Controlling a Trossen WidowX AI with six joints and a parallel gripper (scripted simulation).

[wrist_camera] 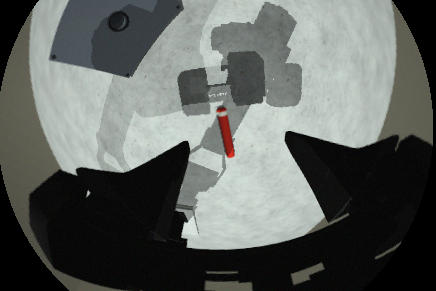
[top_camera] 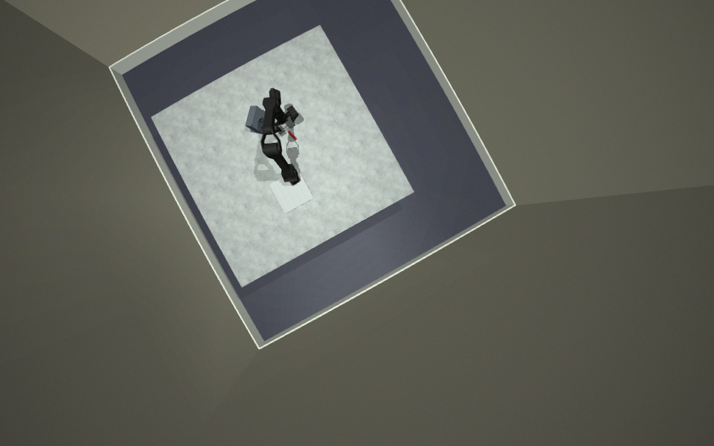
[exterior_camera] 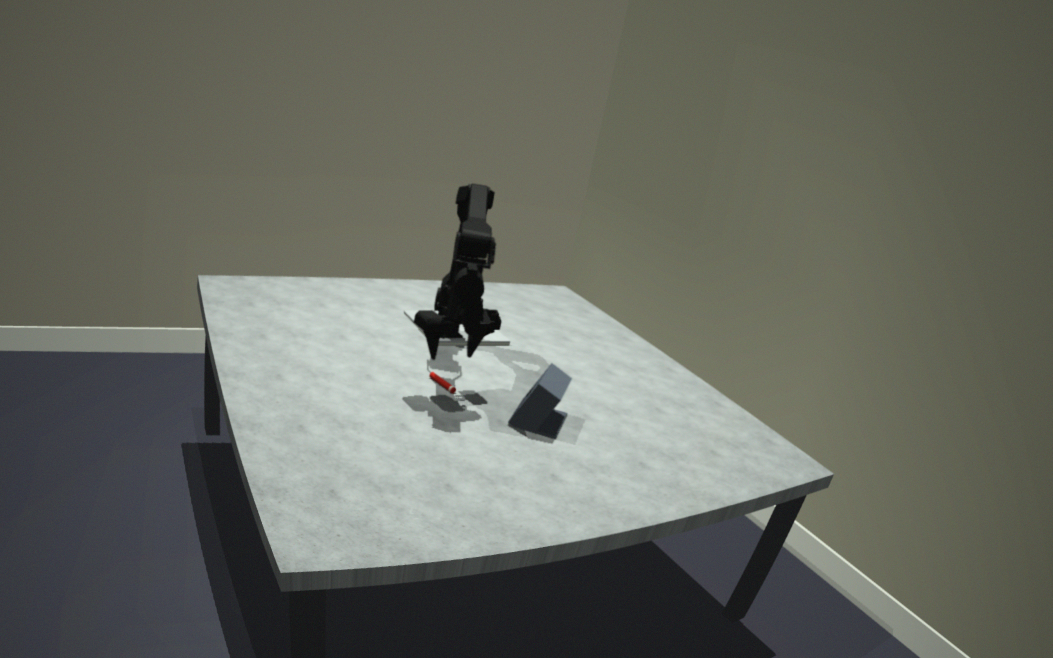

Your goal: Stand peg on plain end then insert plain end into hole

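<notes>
The red peg lies 1 cm behind my gripper tip, 1 cm to the left of it and 7 cm below it. Round my gripper tip: grey sloped panel: 15 cm ahead, 14 cm to the left, 3 cm below.
</notes>
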